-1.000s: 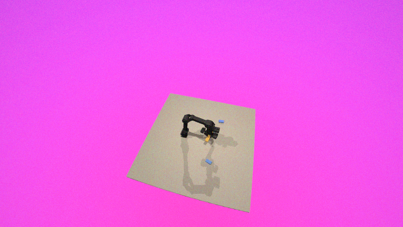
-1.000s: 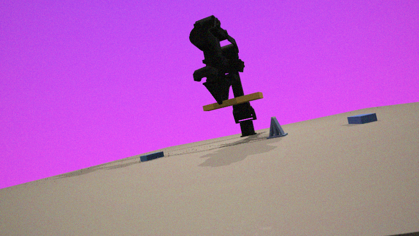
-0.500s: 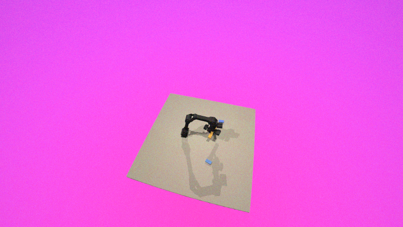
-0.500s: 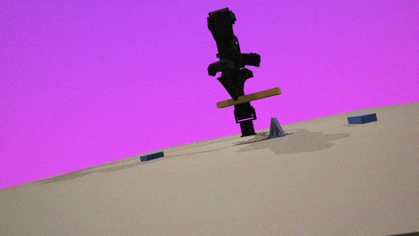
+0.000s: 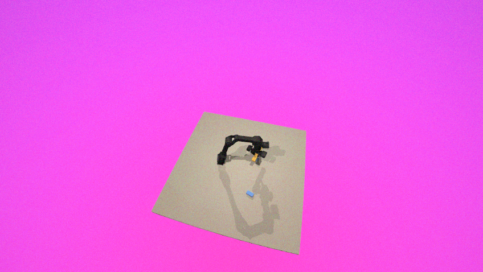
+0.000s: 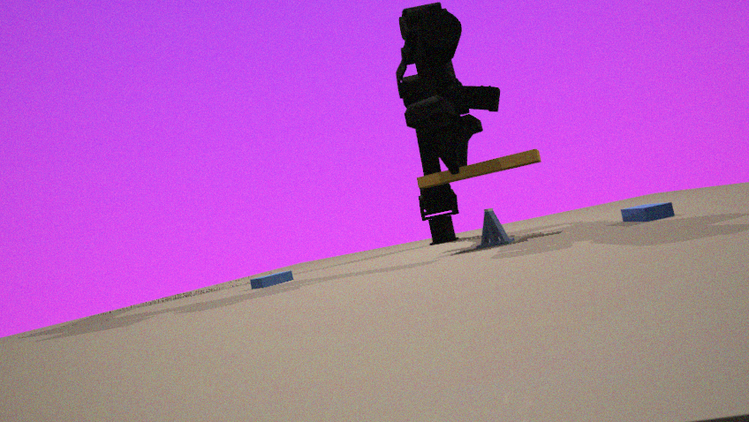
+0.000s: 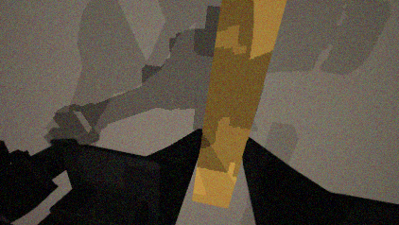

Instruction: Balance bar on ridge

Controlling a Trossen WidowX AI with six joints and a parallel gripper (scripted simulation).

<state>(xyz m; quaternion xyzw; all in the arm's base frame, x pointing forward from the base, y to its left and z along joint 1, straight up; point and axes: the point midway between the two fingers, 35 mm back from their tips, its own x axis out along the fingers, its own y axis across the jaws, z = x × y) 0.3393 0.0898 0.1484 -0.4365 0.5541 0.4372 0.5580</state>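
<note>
My gripper tip is 90 mm above the grey-blue ridge, 30 mm to the right of it and 10 mm short of it. From my gripper tip the other things lie so: bar 30 mm to the left, 10 mm ahead; then blue block 220 mm to the left, 110 mm below, 70 mm ahead.
</note>
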